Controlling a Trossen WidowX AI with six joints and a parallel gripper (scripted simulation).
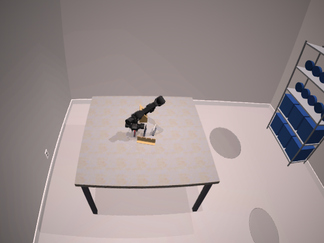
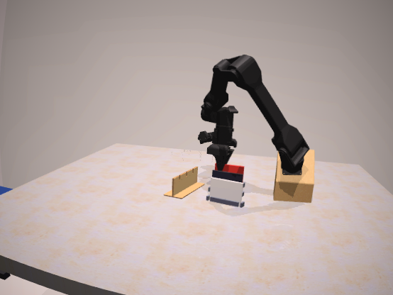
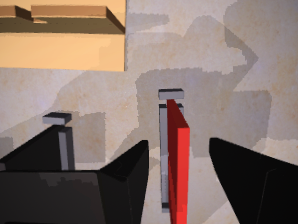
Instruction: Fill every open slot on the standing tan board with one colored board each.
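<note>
My gripper tip is now 30 mm past the red board, 10 mm to the right of it and 20 mm above it. The rest, counted from my gripper tip: dark navy board 30 mm behind, 110 mm to the left, 20 mm below; then white board 30 mm behind, 200 mm to the left, 20 mm below; then tan board 100 mm ahead, 110 mm to the left, 20 mm below.
</note>
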